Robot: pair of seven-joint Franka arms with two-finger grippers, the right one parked.
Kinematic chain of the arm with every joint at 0, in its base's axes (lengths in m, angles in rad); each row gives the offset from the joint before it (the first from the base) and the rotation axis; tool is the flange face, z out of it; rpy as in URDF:
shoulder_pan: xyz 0 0 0.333 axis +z
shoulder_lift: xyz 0 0 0 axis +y
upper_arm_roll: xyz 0 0 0.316 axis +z
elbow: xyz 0.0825 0 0 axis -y
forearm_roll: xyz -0.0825 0 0.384 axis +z
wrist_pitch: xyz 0 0 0 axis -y
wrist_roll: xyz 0.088 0 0 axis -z
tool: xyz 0 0 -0.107 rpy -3.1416 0 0
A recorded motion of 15 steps. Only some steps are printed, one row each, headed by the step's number.
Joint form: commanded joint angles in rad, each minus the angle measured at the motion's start. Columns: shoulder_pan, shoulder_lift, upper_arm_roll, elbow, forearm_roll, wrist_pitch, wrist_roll.
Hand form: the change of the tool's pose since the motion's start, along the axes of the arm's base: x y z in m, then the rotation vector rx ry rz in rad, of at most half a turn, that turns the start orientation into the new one. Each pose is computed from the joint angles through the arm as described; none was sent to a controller.
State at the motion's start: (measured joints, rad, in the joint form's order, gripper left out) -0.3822 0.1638 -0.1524 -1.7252 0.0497 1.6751 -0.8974
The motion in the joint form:
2: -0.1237 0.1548 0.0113 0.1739 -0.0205 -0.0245 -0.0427
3: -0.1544 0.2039 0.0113 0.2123 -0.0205 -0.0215 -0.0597
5: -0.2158 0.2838 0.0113 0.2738 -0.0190 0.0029 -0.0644
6: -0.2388 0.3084 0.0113 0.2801 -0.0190 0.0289 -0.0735
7: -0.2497 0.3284 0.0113 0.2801 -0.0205 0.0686 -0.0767
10: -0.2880 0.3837 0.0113 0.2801 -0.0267 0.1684 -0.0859
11: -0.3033 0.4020 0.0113 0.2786 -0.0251 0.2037 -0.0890
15: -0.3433 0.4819 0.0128 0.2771 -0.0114 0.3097 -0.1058
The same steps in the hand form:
2: 0.0014 -0.0794 -0.0163 -0.0222 0.0199 -0.0587
3: 0.0001 -0.1011 -0.0298 -0.0199 0.0278 -0.0708
5: -0.0078 -0.1433 -0.0523 -0.0296 0.0282 -0.1242
6: -0.0131 -0.1586 -0.0641 -0.0352 0.0234 -0.1372
7: -0.0135 -0.1681 -0.0748 -0.0505 0.0106 -0.1433
10: -0.0214 -0.1971 -0.1054 -0.0881 -0.0150 -0.1664
11: -0.0258 -0.2074 -0.1162 -0.0989 -0.0257 -0.1780
15: -0.0369 -0.2337 -0.1646 -0.1125 -0.0457 -0.2018

